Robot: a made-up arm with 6 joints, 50 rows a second.
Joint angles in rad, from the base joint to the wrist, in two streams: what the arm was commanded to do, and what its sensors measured. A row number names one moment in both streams.
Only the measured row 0 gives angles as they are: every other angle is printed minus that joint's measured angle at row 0.
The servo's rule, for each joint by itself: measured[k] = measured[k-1] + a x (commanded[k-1-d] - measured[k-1]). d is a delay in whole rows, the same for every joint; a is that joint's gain. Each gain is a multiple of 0.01, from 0.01 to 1. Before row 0 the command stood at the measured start. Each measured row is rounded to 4 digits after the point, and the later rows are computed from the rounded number. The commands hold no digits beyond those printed.
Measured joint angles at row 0:
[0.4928 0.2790 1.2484 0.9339 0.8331 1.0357]
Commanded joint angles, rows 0 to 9:
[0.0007 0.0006 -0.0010 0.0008 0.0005 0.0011]
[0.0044 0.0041 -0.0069 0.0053 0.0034 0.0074]
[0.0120 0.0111 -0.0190 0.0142 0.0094 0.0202]
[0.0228 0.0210 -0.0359 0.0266 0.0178 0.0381]
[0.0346 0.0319 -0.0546 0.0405 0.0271 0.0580]
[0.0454 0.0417 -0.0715 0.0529 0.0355 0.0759]
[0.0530 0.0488 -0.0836 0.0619 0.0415 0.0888]
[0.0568 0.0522 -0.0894 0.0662 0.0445 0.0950]
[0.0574 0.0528 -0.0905 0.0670 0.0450 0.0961]
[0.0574 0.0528 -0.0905 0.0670 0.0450 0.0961]
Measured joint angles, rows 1 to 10:
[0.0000 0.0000 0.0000 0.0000 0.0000 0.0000]
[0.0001 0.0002 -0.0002 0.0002 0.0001 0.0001]
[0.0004 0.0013 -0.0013 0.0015 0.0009 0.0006]
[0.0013 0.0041 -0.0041 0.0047 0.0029 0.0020]
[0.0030 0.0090 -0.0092 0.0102 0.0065 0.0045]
[0.0055 0.0156 -0.0165 0.0178 0.0114 0.0082]
[0.0087 0.0232 -0.0253 0.0266 0.0172 0.0129]
[0.0122 0.0306 -0.0346 0.0354 0.0230 0.0182]
[0.0158 0.0369 -0.0434 0.0431 0.0282 0.0236]
[0.0191 0.0415 -0.0509 0.0491 0.0322 0.0287]
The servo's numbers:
d 1
a 0.08 0.29 0.16 0.25 0.24 0.07

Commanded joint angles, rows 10 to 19:
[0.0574 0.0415 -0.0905 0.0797 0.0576 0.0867]
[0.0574 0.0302 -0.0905 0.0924 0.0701 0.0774]
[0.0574 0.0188 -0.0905 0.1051 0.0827 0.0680]
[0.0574 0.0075 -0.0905 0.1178 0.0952 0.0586]
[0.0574 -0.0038 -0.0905 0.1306 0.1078 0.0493]
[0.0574 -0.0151 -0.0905 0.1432 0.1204 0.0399]
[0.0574 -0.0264 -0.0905 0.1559 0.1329 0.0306]
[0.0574 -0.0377 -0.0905 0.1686 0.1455 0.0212]
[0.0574 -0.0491 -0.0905 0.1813 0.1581 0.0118]
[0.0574 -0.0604 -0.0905 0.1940 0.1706 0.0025]
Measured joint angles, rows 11 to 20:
[0.0222 0.0448 -0.0572 0.0536 0.0353 0.0334]
[0.0250 0.0438 -0.0625 0.0601 0.0407 0.0371]
[0.0276 0.0399 -0.0670 0.0682 0.0478 0.0399]
[0.0300 0.0338 -0.0708 0.0774 0.0562 0.0419]
[0.0322 0.0262 -0.0740 0.0875 0.0656 0.0431]
[0.0342 0.0175 -0.0766 0.0983 0.0757 0.0435]
[0.0361 0.0080 -0.0788 0.1095 0.0864 0.0432]
[0.0378 -0.0020 -0.0807 0.1211 0.0976 0.0423]
[0.0394 -0.0124 -0.0823 0.1330 0.1091 0.0408]
[0.0408 -0.0230 -0.0836 0.1451 0.1209 0.0388]

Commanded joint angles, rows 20 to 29:
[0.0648 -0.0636 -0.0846 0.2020 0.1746 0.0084]
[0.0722 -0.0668 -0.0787 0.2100 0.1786 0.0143]
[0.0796 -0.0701 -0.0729 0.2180 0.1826 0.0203]
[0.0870 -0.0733 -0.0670 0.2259 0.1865 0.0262]
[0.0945 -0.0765 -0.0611 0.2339 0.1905 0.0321]
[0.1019 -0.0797 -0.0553 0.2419 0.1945 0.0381]
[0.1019 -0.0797 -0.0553 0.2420 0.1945 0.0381]
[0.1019 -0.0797 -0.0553 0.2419 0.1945 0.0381]
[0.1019 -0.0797 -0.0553 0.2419 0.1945 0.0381]
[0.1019 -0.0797 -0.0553 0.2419 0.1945 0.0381]
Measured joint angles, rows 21 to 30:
[0.0421 -0.0338 -0.0847 0.1573 0.1328 0.0363]
[0.0439 -0.0424 -0.0847 0.1685 0.1428 0.0343]
[0.0462 -0.0495 -0.0837 0.1789 0.1514 0.0329]
[0.0489 -0.0555 -0.0820 0.1887 0.1589 0.0320]
[0.0519 -0.0607 -0.0796 0.1980 0.1655 0.0316]
[0.0553 -0.0653 -0.0766 0.2070 0.1715 0.0316]
[0.0590 -0.0695 -0.0732 0.2157 0.1770 0.0321]
[0.0624 -0.0725 -0.0703 0.2223 0.1812 0.0325]
[0.0656 -0.0746 -0.0679 0.2272 0.1844 0.0329]
[0.0685 -0.0761 -0.0659 0.2309 0.1868 0.0333]

